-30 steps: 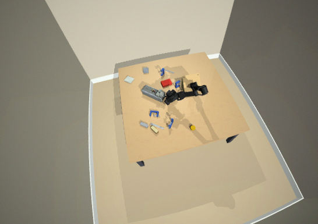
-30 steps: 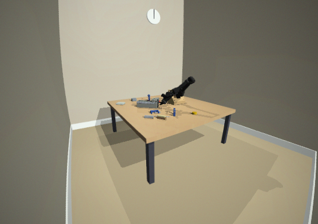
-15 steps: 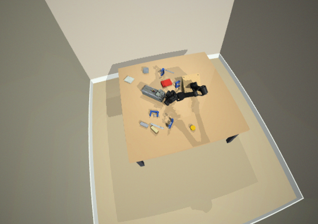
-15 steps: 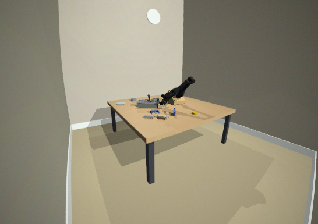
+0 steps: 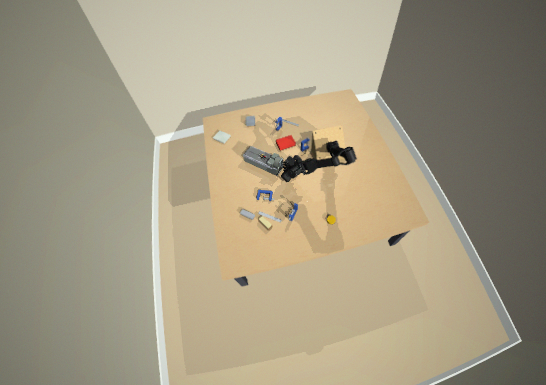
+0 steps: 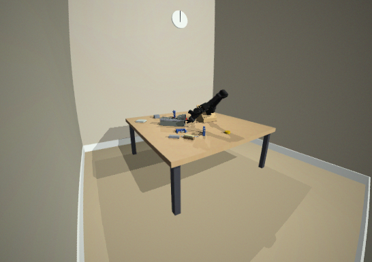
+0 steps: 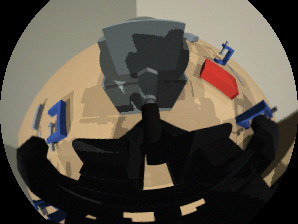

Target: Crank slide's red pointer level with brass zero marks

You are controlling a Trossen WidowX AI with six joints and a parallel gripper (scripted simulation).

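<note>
Now: the dark crank handle 30 mm above my gripper tip, 10 mm to the left of it and 10 mm behind it. Round my gripper tip: red pointer 100 mm to the right, 100 mm ahead, 50 mm above; tan block 330 mm to the left, 200 mm ahead, 10 mm below; yellow disc 410 mm to the left, 180 mm behind, 20 mm below.
</note>
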